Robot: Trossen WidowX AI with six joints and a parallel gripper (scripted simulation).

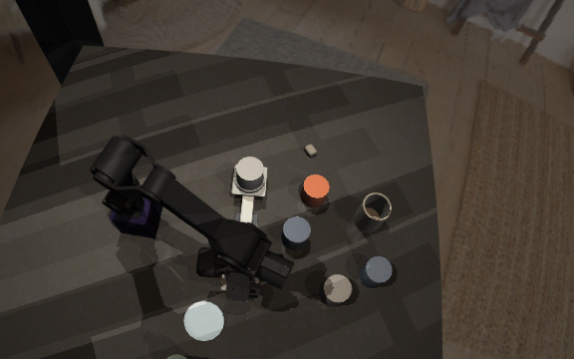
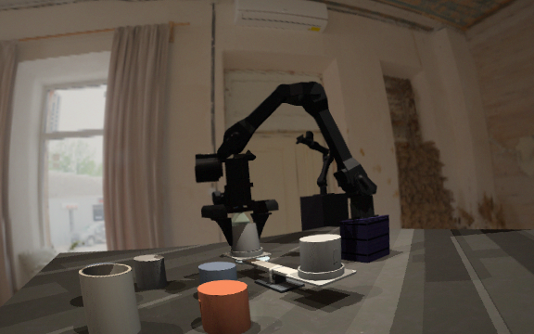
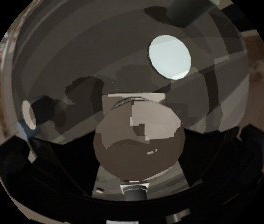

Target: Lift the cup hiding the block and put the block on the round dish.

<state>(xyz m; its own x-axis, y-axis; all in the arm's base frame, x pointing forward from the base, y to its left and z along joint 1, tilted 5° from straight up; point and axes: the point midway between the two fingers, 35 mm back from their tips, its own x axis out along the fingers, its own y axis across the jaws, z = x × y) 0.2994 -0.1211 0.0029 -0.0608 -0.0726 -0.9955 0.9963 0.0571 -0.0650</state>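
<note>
The grey block lies 1 cm to the left of my gripper tip and 1 cm below it. The rest, counted from my gripper tip: round pale dish (8 cm behind, 12 cm to the right, 7 cm below); then pale green cylinder (10 cm behind, 24 cm to the right, 3 cm above); then small balance (14 cm to the left, 5 cm below).
</note>
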